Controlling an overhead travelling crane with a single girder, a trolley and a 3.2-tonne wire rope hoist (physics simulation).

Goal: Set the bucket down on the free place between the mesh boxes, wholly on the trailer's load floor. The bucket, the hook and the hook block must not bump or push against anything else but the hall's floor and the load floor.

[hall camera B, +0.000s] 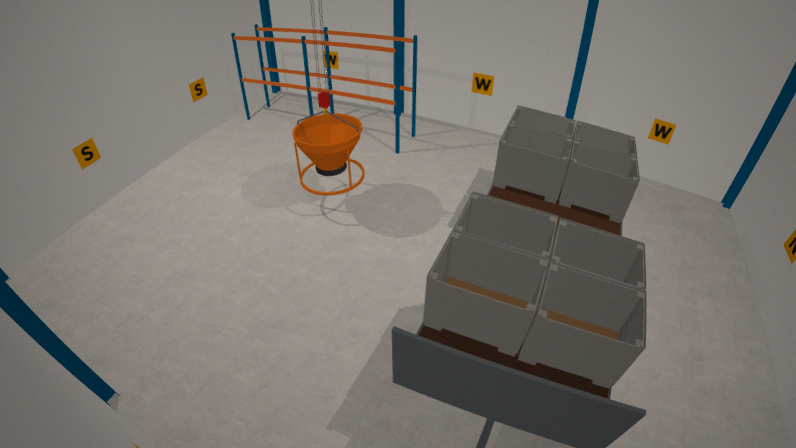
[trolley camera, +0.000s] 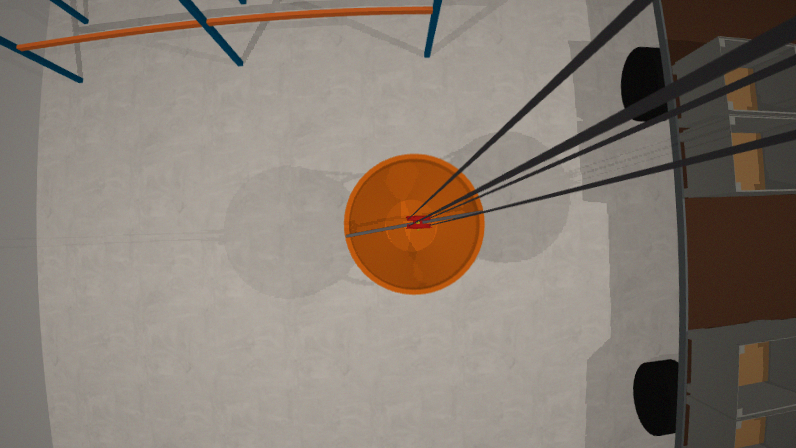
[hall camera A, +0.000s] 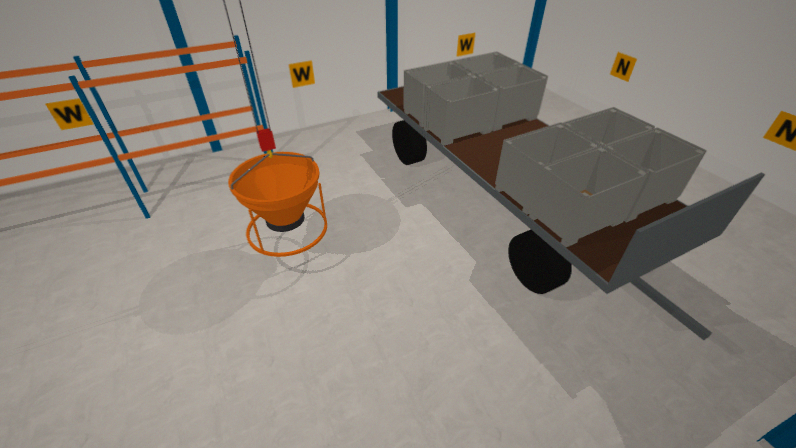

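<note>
The orange bucket (hall camera A: 278, 212) (hall camera B: 328, 153) (trolley camera: 412, 269) hangs upright above the hall floor, its foot ring apart from its shadows. My hook (hall camera A: 270, 153) (hall camera B: 324, 111) (trolley camera: 418, 222), under the red hook block (hall camera A: 266, 139) (hall camera B: 324, 100), holds the bucket's bail. The trailer's brown load floor (hall camera A: 476, 154) (hall camera B: 557, 210) (trolley camera: 735, 261) shows between two groups of grey mesh boxes: the far group (hall camera A: 462, 119) (hall camera B: 531, 166) (trolley camera: 704, 91) and the group by the headboard (hall camera A: 545, 194) (hall camera B: 479, 311) (trolley camera: 713, 361). The bucket is beside the trailer, well apart from it.
A blue and orange rack (hall camera A: 167, 53) (hall camera B: 362, 97) (trolley camera: 323, 13) stands beyond the bucket, near the west wall. The grey headboard (hall camera A: 690, 228) (hall camera B: 501, 389) rises at the trailer's drawbar end. Black wheels (hall camera A: 539, 261) (trolley camera: 657, 397) stand under the trailer's near edge.
</note>
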